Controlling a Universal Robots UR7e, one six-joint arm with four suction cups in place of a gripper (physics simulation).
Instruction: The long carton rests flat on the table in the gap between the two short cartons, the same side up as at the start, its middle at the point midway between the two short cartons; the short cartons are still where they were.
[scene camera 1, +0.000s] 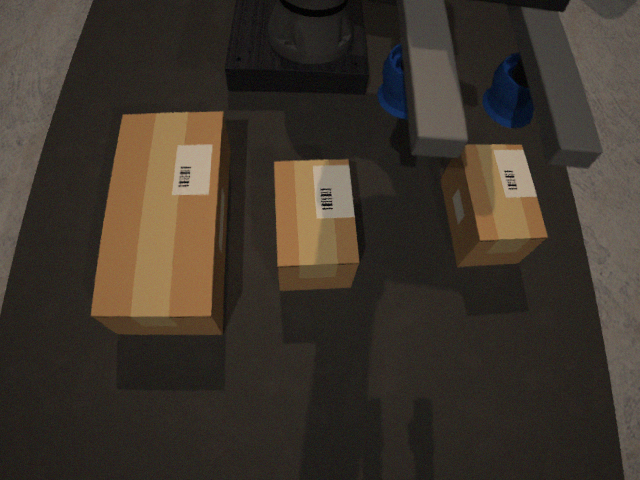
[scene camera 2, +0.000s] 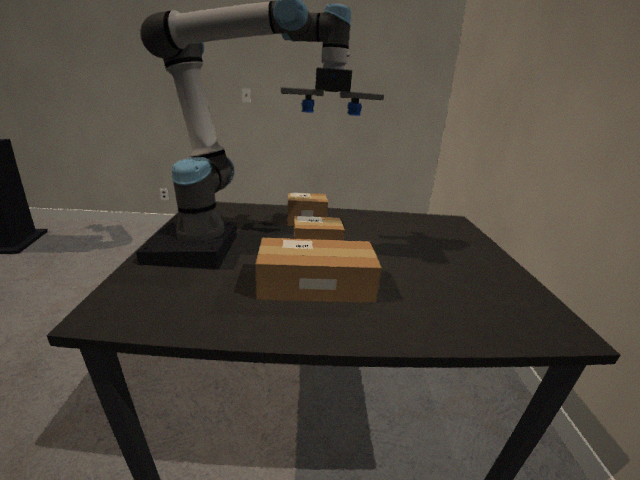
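Seen in the pictures: hand, tool point: (scene camera 2: 330, 112); arm's base, link origin: (scene camera 1: 310, 35) (scene camera 2: 201, 232).
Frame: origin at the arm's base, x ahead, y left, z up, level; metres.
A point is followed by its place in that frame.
Observation:
The long carton (scene camera 1: 155, 222) @[z 0.053, x 0.359, y -0.269 m] (scene camera 2: 317, 279) @[z 0.015, x 0.319, y -0.336 m] lies flat on the table (scene camera 1: 248, 428) @[z -0.049, x 0.627, y -0.191 m] (scene camera 2: 465, 310) @[z -0.049, x 0.699, y -0.425 m], at the left in scene camera 1 and nearest in scene camera 2, its barcode label upward. It is outside the gap between the short cartons, beside the nearer short carton (scene camera 1: 310, 227) @[z 0.053, x 0.398, y -0.070 m] (scene camera 2: 318, 227) @[z 0.053, x 0.366, y -0.099 m] and apart from it. The other short carton (scene camera 1: 504, 206) @[z 0.053, x 0.408, y 0.202 m] (scene camera 2: 308, 209) @[z 0.020, x 0.379, y 0.158 m] stands farther right in scene camera 1, at the back in scene camera 2. My suction gripper (scene camera 1: 452, 87) (scene camera 2: 331, 106) @[z 0.384, x 0.405, y 0.016 m] is off and empty, its blue cups high above the table, touching no carton. Some cups are hidden.
The robot's dark base plate (scene camera 1: 297, 80) @[z -0.018, x 0.088, y -0.036 m] (scene camera 2: 178, 256) @[z -0.014, x -0.047, y -0.136 m] stands at the top in scene camera 1, at the left in scene camera 2. Strips of table separate the cartons, with the wider one between the short cartons. A wall (scene camera 2: 558, 129) stands beyond the table's right edge in scene camera 2.

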